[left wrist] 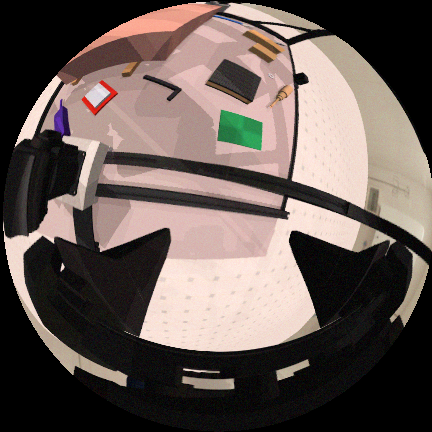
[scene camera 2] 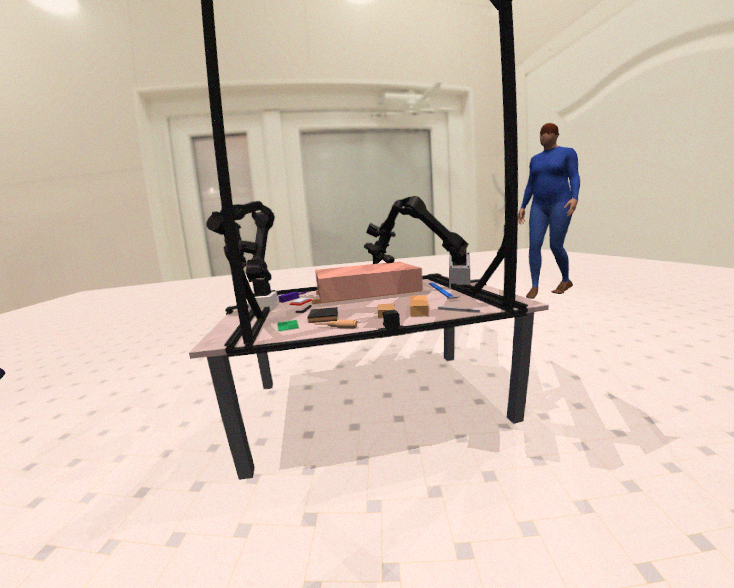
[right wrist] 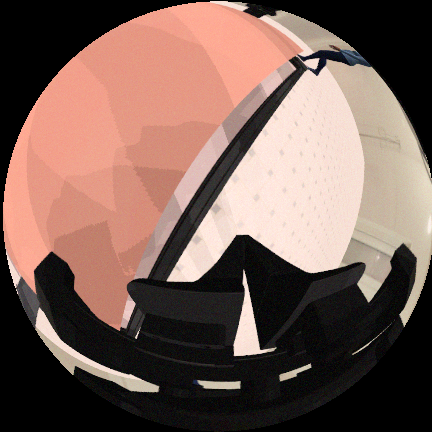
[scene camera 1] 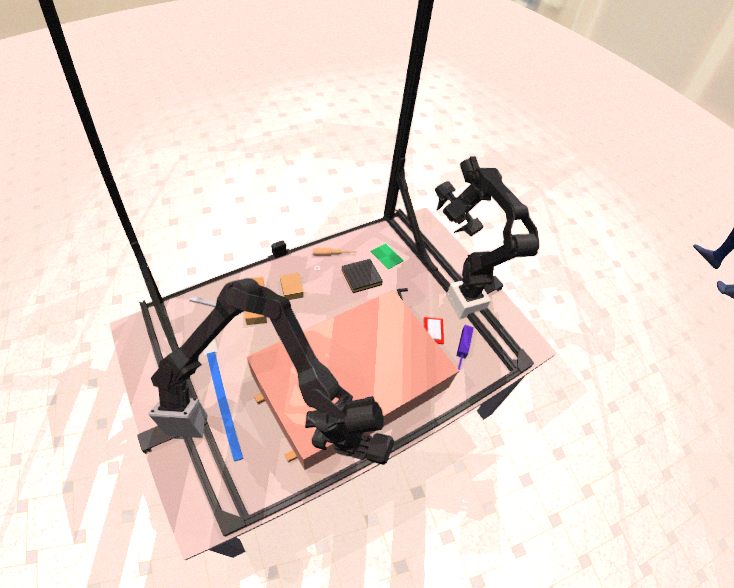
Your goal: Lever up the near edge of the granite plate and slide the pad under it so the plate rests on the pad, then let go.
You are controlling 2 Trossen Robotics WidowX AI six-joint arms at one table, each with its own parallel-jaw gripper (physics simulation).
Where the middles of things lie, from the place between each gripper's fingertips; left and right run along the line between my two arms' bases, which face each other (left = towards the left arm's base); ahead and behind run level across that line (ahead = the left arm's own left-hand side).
Right now the granite plate (scene camera 1: 379,348) is 220 mm behind my right hand, 90 mm to the left of it and 30 mm below it.
Now: the granite plate 50 cm to the right of my left hand, 30 cm ahead of it and 10 cm below it.
